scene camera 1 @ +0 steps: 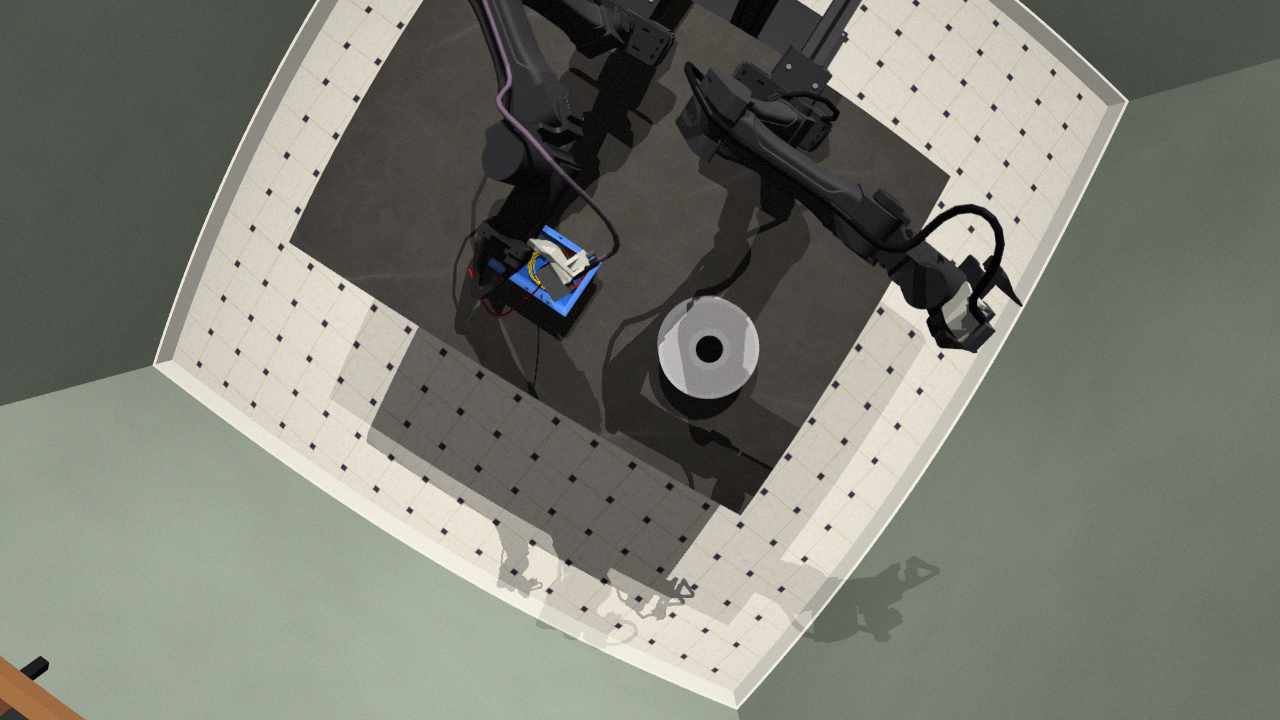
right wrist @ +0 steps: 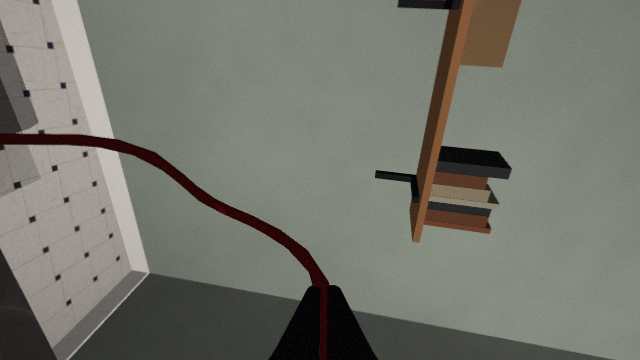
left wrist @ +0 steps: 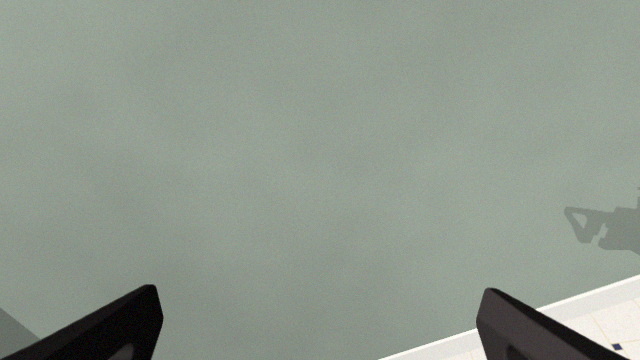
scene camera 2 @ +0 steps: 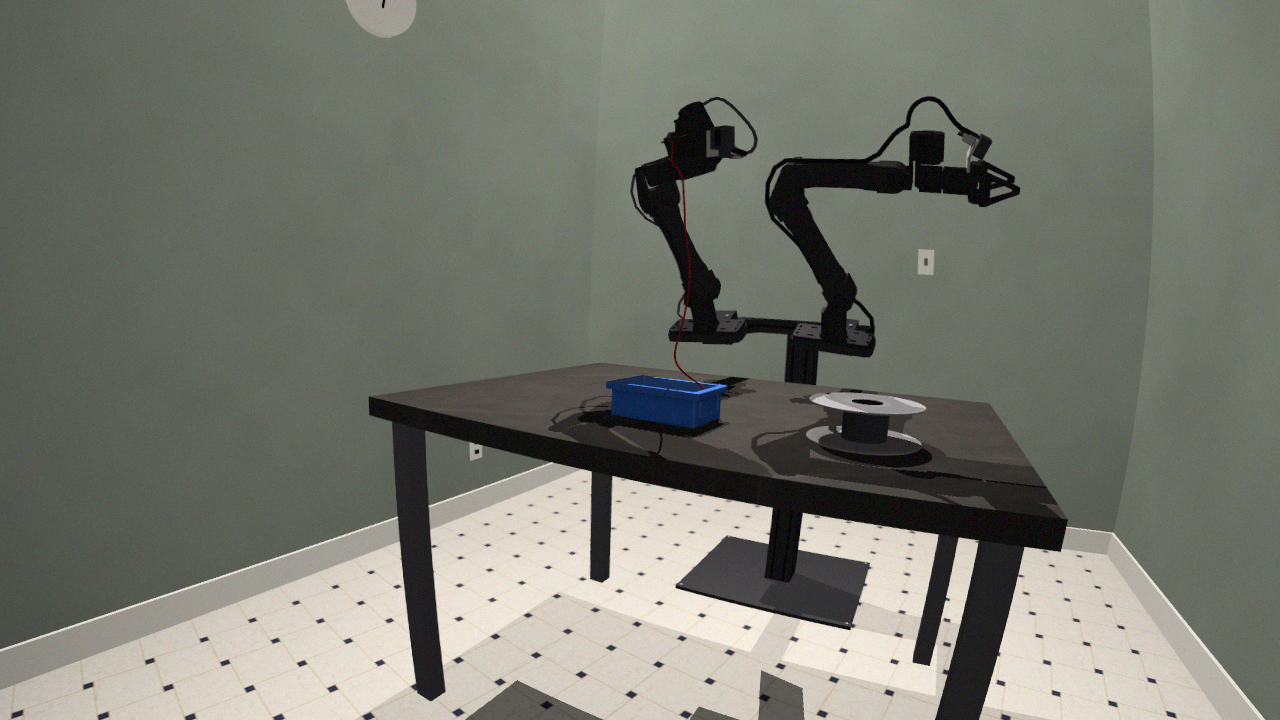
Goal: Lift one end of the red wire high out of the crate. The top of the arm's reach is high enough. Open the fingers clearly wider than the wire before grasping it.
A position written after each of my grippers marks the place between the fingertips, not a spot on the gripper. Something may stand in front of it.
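Observation:
My left gripper is at (scene camera 2: 1017, 185), and I find it again at (left wrist: 320, 303). My right gripper (scene camera 2: 666, 140) appears at (right wrist: 323, 302) too. There is also a blue crate (scene camera 2: 675, 402); it is out of frame in the left wrist view, and in the right wrist view it is out of frame as well. Then I see a spool (scene camera 1: 708, 348), which is also visible at (scene camera 2: 863, 434).

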